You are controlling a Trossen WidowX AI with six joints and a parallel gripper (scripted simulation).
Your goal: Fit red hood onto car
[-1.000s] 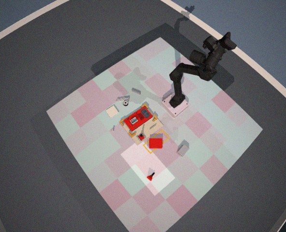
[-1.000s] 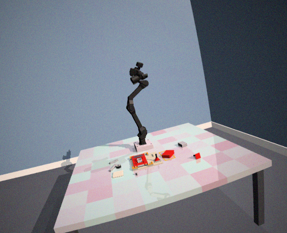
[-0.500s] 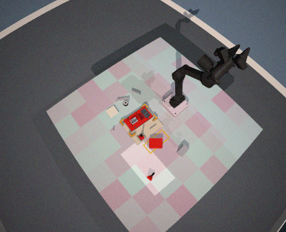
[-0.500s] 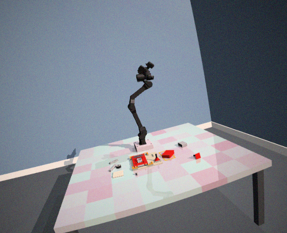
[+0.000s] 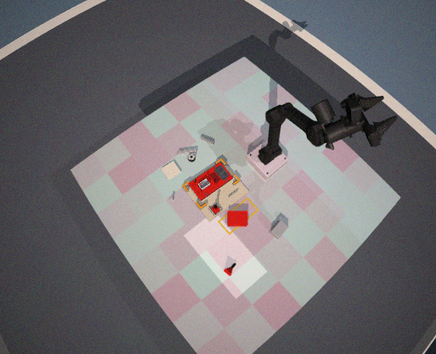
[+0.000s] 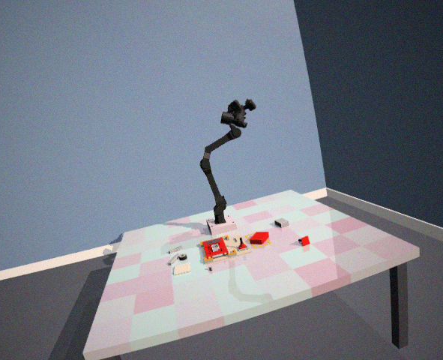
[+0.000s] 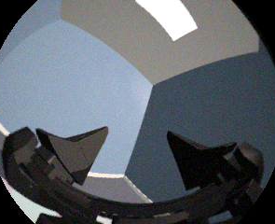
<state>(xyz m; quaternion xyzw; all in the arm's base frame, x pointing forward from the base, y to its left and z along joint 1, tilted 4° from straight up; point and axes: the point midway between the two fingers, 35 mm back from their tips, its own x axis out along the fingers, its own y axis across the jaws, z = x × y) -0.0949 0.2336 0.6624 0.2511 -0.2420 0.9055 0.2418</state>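
Now: the red hood 410 mm ahead of my gripper tip, 140 mm to the right of it and 700 mm below it. Round my gripper tip: white engine block (440 mm ahead, 360 mm to the right, 690 mm below); then cream plate (530 mm ahead, 550 mm to the right, 710 mm below).
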